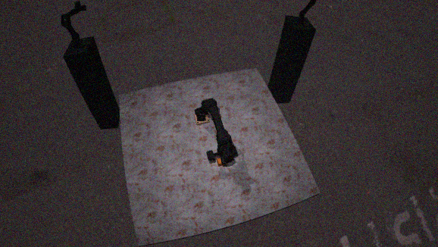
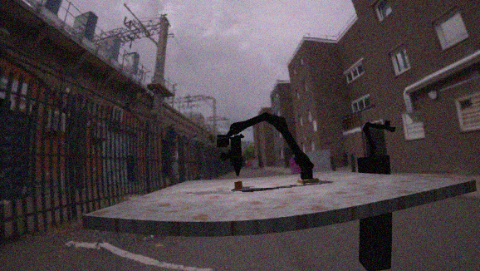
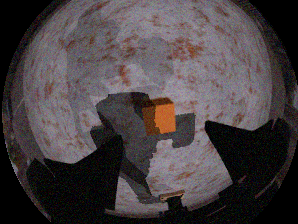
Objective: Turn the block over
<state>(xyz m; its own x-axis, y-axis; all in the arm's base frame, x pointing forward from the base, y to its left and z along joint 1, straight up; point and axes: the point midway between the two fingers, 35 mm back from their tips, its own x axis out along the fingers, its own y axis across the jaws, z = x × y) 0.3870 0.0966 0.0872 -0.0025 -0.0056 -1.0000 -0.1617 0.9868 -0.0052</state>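
Right now the orange block is 50 mm below my gripper tip and 10 mm behind it.
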